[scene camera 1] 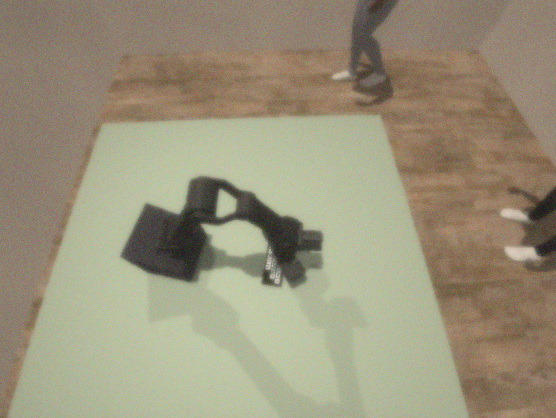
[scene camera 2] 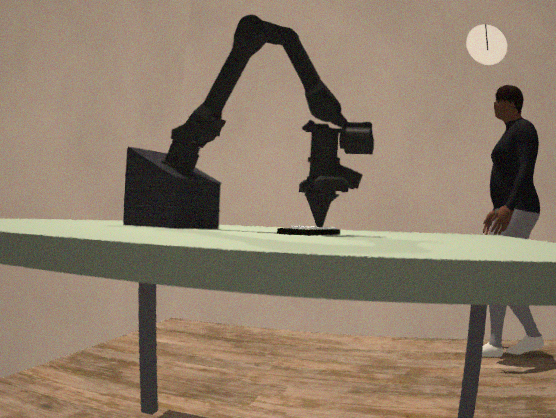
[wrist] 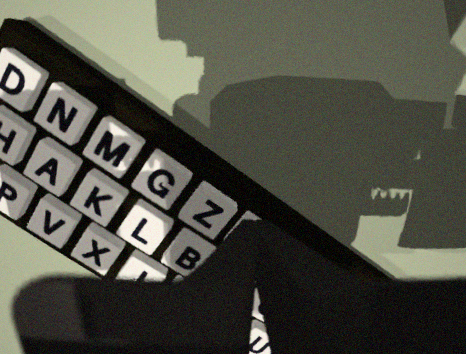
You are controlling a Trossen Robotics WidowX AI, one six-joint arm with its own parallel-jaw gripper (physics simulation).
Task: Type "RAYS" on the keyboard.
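Places are measured from the arm's base along level axes (x ahead, y left, z up), in centimetres.
Where they show: gripper, fingertip midpoint: (scene camera 1: 281, 258) (scene camera 2: 319, 227) (wrist: 253, 232); arm's base, origin of the base link: (scene camera 1: 167, 241) (scene camera 2: 177, 166).
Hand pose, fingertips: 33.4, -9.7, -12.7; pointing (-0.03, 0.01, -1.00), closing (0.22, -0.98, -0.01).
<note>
Things, the pixels of their top centre, and the offset from my fingertips, as dx, dy, dz. Level surfaces: height alone.
- black keyboard, middle of its top: (wrist: 199, 265) (scene camera 2: 311, 226) (scene camera 1: 275, 255) -1.7, +1.5, +0.1
- A, middle of its top: (wrist: 49, 169) +0.5, +7.1, +0.1
- Z, middle of its top: (wrist: 207, 213) +0.3, +1.7, +0.1
- U key, middle of its top: (wrist: 258, 345) -5.1, -1.6, +0.1
- pale green table, its level: dz -1.5
The black keyboard (scene camera 1: 272, 275) (scene camera 2: 300, 231) (wrist: 220, 172) lies flat on the table, slanted in the wrist view. Its light keys there read D, N, M, G, Z in one row, then H, A (wrist: 52, 167), K, L, B, then a cut-off P or R, V, X and a partly hidden key. My gripper (scene camera 2: 320, 225) (wrist: 253, 232) is shut and empty, pointing down with its tips at the keyboard's surface, over a mostly hidden key beside Z (wrist: 208, 210). Whether it presses that key, I cannot tell. A U key (wrist: 259, 342) shows through the slit between the fingers. S and Y are not readable.
The pale green table (scene camera 1: 240, 145) (scene camera 2: 425, 250) carries my arm's dark base (scene camera 1: 162, 245) (scene camera 2: 170, 200). A person (scene camera 1: 367, 50) (scene camera 2: 515, 160) is beyond the table. Another person's feet (scene camera 1: 522, 253) show at the right in scene camera 1. My arm's shadow falls across the table and keyboard.
</note>
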